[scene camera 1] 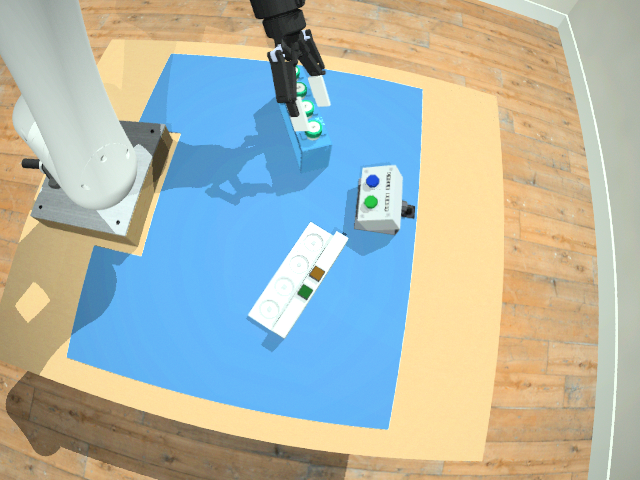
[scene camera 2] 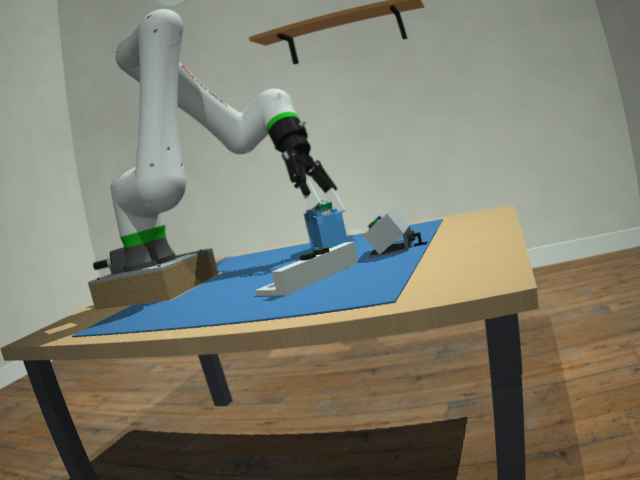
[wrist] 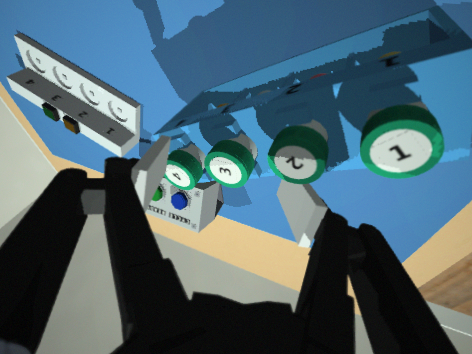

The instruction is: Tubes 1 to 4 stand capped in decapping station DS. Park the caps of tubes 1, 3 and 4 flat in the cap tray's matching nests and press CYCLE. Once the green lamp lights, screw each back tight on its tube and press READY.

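Places are measured from the arm's base along level axes (x up, y back, z right), in millimetres.
Where they show: gripper, between the fingertips: (scene camera 1: 313, 117) (wrist: 227, 167); arm's base, origin of its link: (scene camera 2: 150, 264).
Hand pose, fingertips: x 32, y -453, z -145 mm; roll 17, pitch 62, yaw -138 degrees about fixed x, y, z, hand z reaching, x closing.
Each offset is from my fingertips to the top centre of the thing. Level surfaces: height alone.
Decapping station DS @(dz -34, dx +3, dy +28 mm) (scene camera 1: 316, 155) (scene camera 2: 328, 229) is a blue block holding four tubes with green caps. In the wrist view, cap 1 @(dz -105, dx +21, dy +59 mm) (wrist: 401, 150), cap 2 @(dz -58, dx +21, dy +39 mm) (wrist: 298, 160), cap 3 @(dz -10, dx +21, dy +18 mm) (wrist: 229, 167) and cap 4 @(dz +37, dx +21, dy -3 mm) (wrist: 181, 175) are on their tubes. My gripper (scene camera 1: 309, 105) (scene camera 2: 325, 200) (wrist: 227, 167) is open, its white pads on either side of the row around cap 3, apart from it. The white cap tray @(dz +305, dx -47, dy -10 mm) (scene camera 1: 289, 315) (scene camera 2: 315, 268) has four empty numbered nests. Its green lamp @(dz +335, dx -47, dy -27 mm) (scene camera 1: 305, 291) (wrist: 50, 111) and amber lamp @(dz +299, dx -47, dy -44 mm) (scene camera 1: 317, 273) (wrist: 71, 124) look dark.
A grey control box @(dz +131, dx -17, dy -153 mm) (scene camera 1: 382, 224) (scene camera 2: 382, 235) stands right of the station, with a blue CYCLE button @(dz +108, dx -26, dy -131 mm) (scene camera 1: 372, 180) (wrist: 179, 200) and a green READY button @(dz +153, dx -26, dy -130 mm) (scene camera 1: 370, 201) (wrist: 157, 194). The arm's base plate (scene camera 1: 77, 219) is at the left of the blue mat @(dx -101 mm) (scene camera 1: 206, 330).
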